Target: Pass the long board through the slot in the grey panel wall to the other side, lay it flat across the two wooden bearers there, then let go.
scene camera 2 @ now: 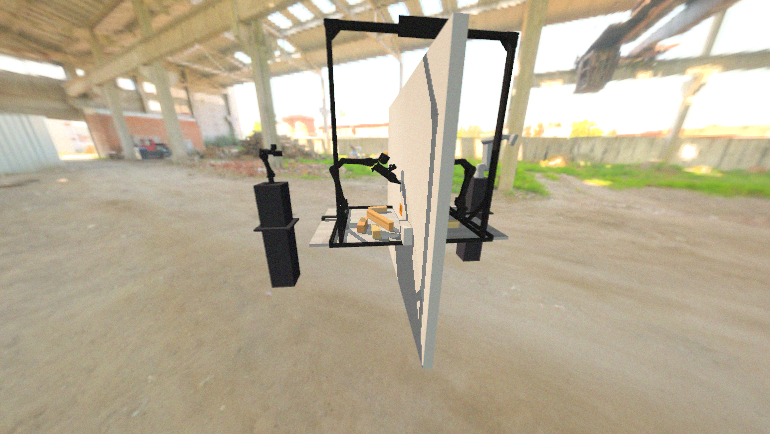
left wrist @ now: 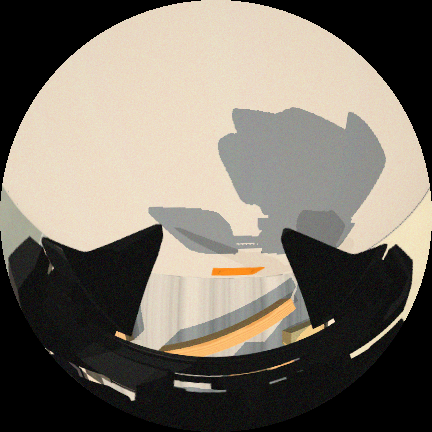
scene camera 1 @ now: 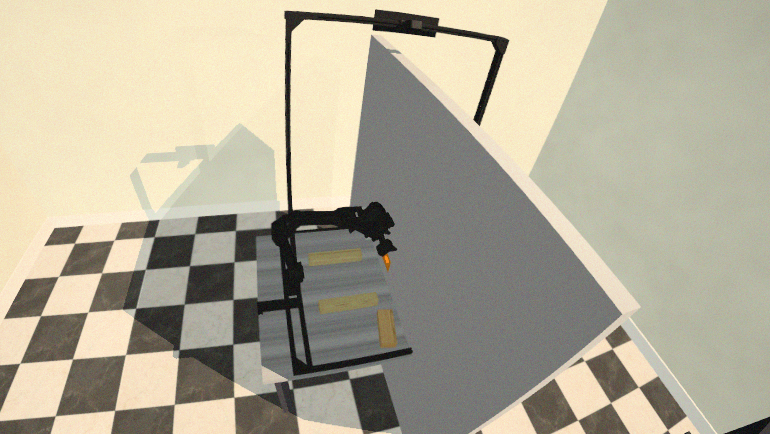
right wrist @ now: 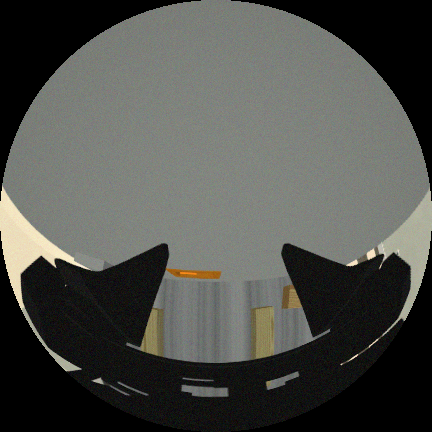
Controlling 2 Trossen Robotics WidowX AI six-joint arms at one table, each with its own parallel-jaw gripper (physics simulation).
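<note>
My left gripper (left wrist: 224, 232) is open and holds nothing. My right gripper (right wrist: 227, 250) is open and holds nothing. A grey panel wall (scene camera 1: 497, 293) is present; visible as well are the grey panel wall (scene camera 2: 423, 119) in a further view, the grey panel wall (left wrist: 224, 129) in the left wrist view and the grey panel wall (right wrist: 225, 137) in the right wrist view.
</note>
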